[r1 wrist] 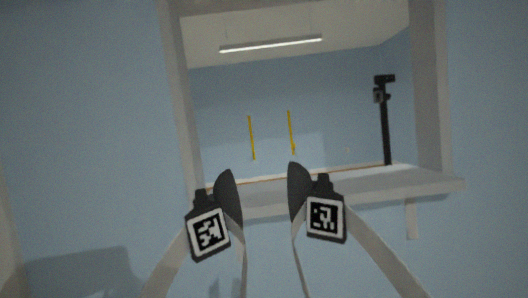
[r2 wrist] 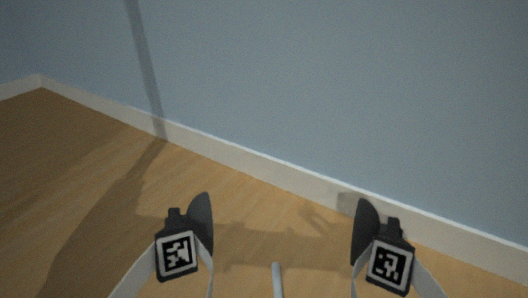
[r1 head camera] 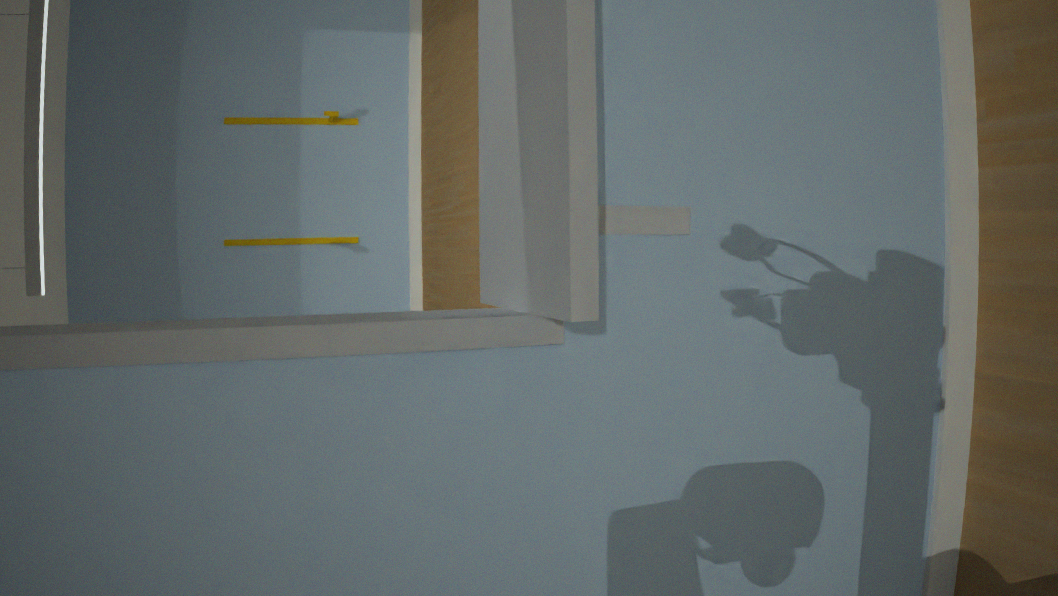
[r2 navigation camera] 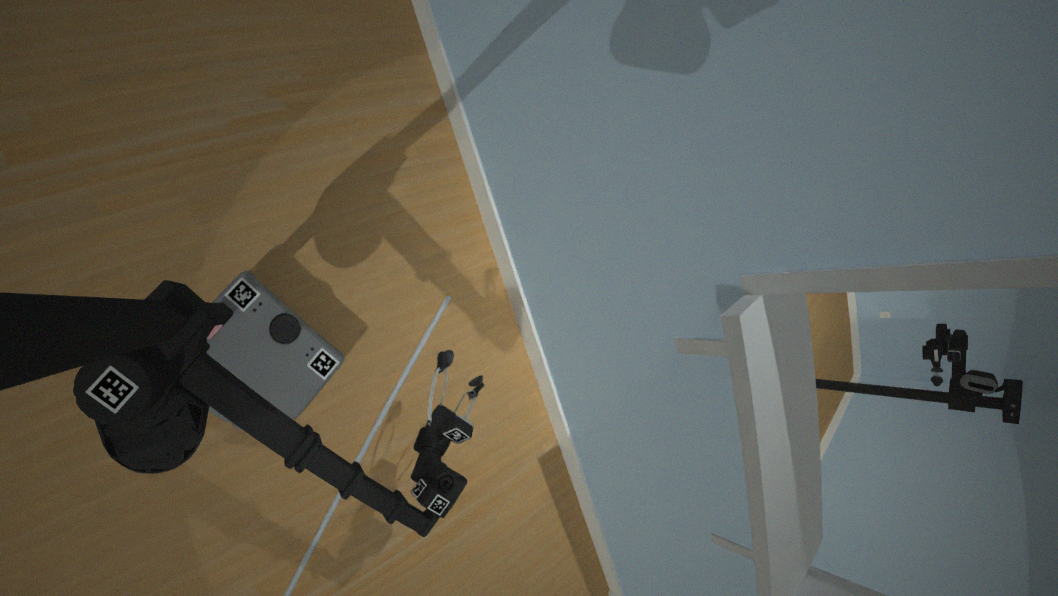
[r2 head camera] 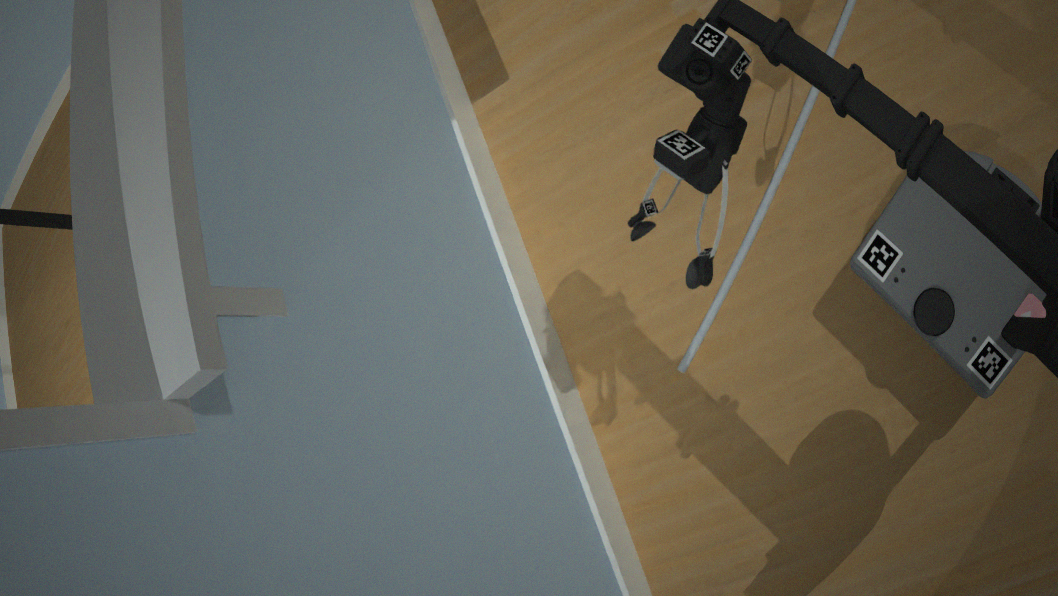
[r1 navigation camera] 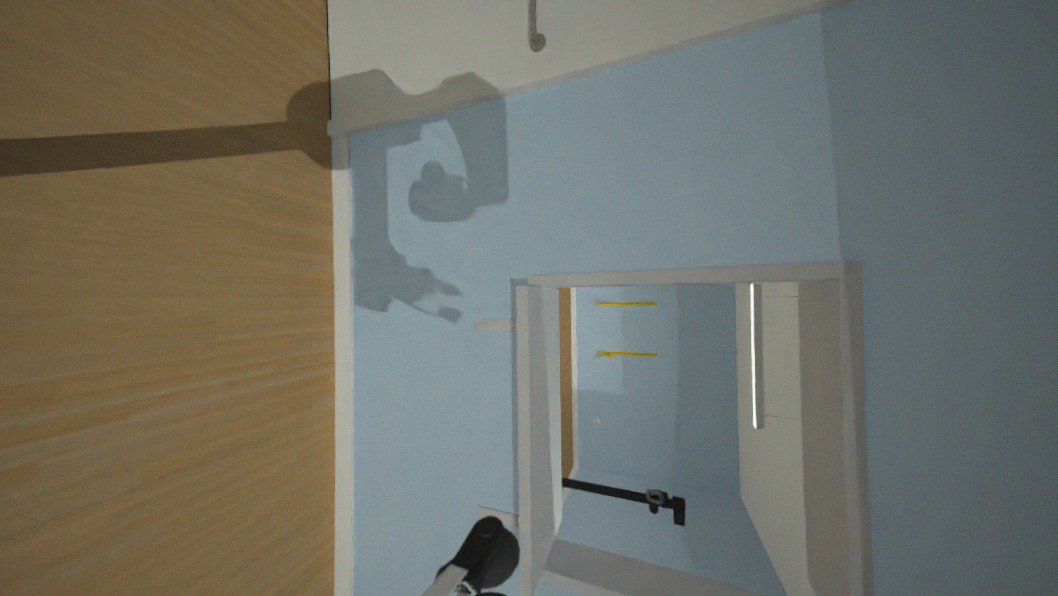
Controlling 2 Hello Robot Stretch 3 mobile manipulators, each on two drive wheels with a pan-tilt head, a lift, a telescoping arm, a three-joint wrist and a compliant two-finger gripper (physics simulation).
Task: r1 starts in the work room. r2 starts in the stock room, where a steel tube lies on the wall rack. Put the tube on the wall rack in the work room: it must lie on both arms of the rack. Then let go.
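The steel tube (r2 head camera: 738,255) (r2 navigation camera: 400,384) (r2 wrist: 277,282) is long, thin and pale grey and lies on the wood floor near r2. The r2 gripper (r2 head camera: 670,250) (r2 navigation camera: 460,372) (r2 wrist: 282,225) is open and hangs above the floor, between the tube and the wall; the tube's end shows below its fingers in the r2 wrist view. The r1 gripper (r1 wrist: 264,192) is open in front of the wall opening. Through the opening, two yellow rack arms show on the far wall, one (r1 head camera: 290,120) (r1 wrist: 290,132) and another (r1 head camera: 290,241) (r1 wrist: 251,137), with no tube on them. The work room's rack does not show.
A thick ledge (r1 head camera: 582,148) (r2 head camera: 151,185) (r2 navigation camera: 773,444) runs along the bottom of the opening, with brackets below. Through it, r2's mast (r1 navigation camera: 607,489) (r1 wrist: 385,130) shows from r1's side, r1's mast (r2 navigation camera: 881,390) from r2's. A white baseboard (r2 head camera: 518,296) borders r2's floor.
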